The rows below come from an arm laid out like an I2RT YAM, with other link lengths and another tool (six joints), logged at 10 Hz.
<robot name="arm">
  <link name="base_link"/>
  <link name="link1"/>
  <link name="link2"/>
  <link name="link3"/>
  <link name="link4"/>
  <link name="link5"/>
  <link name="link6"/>
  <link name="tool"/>
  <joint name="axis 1" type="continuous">
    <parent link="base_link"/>
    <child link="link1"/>
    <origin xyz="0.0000 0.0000 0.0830" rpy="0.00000 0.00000 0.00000"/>
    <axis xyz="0 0 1"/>
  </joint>
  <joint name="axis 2" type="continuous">
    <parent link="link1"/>
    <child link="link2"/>
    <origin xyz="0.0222 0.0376 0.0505" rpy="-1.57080 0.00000 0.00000"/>
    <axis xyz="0 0 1"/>
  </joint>
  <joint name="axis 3" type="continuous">
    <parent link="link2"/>
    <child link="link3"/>
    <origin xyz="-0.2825 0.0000 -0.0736" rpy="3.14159 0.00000 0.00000"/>
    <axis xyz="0 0 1"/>
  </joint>
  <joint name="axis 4" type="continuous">
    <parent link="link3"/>
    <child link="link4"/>
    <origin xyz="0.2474 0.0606 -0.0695" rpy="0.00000 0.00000 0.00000"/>
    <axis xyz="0 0 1"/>
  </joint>
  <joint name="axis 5" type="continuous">
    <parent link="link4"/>
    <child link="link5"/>
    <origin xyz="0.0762 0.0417 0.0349" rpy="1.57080 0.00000 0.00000"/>
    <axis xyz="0 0 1"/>
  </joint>
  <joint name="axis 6" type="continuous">
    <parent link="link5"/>
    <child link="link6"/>
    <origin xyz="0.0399 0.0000 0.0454" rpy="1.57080 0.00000 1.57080"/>
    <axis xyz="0 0 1"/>
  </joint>
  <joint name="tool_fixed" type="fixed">
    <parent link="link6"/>
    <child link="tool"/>
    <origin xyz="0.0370 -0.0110 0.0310" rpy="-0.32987 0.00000 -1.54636"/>
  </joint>
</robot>
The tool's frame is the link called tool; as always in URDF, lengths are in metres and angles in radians. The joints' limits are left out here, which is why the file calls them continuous.
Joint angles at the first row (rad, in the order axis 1, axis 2, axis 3, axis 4, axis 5, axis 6):
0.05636, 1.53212, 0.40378, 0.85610, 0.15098, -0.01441
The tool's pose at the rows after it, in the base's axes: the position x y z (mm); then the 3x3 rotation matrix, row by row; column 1 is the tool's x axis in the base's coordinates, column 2 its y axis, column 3 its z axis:
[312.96 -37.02 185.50], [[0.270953 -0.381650 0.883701], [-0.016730 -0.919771 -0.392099], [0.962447 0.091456 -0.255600]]
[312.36 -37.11 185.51], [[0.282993 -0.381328 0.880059], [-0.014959 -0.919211 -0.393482], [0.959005 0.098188 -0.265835]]
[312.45 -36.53 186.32], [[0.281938 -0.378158 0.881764], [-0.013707 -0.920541 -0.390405], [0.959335 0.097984 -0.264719]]
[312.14 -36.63 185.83], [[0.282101 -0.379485 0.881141], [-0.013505 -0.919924 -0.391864], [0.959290 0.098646 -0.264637]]
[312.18 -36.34 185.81], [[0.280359 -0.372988 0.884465], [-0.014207 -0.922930 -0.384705], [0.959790 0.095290 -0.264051]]
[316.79 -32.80 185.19], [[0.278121 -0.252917 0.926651], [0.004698 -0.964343 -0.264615], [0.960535 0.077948 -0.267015]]
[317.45 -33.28 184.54], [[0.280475 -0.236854 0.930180], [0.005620 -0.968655 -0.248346], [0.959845 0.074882 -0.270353]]
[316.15 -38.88 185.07], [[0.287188 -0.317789 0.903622], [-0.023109 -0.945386 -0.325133], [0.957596 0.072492 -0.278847]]
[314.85 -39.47 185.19], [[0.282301 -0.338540 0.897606], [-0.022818 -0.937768 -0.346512], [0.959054 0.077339 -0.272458]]
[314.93 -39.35 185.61], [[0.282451 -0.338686 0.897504], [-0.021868 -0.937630 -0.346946], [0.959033 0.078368 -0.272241]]
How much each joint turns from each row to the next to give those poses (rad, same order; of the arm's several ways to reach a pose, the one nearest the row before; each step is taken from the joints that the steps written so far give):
-0.03029, 0.00384, -0.00053, 0.00035, -0.05281, 0.01388
0.00001, -0.00822, 0.00277, -0.02345, 0.00142, -0.00146
0.00139, -0.00321, 0.00093, -0.00290, -0.00201, -0.00089
0.00005, 0.00131, -0.00181, 0.00293, 0.00163, -0.00019
-0.00092, -0.00046, -0.00149, 0.00300, -0.00863, 0.00039
-0.02333, 0.00113, -0.00177, 0.00651, -0.14951, -0.02555
-0.00709, 0.00156, 0.00056, -0.00173, -0.02363, -0.00292
0.00219, -0.00097, 0.00976, -0.01731, 0.08237, 0.02936
0.00411, 0.00114, -0.00379, 0.00949, 0.02664, 0.00088
0.00058, -0.00147, 0.00111, -0.00272, 0.00101, -0.00078

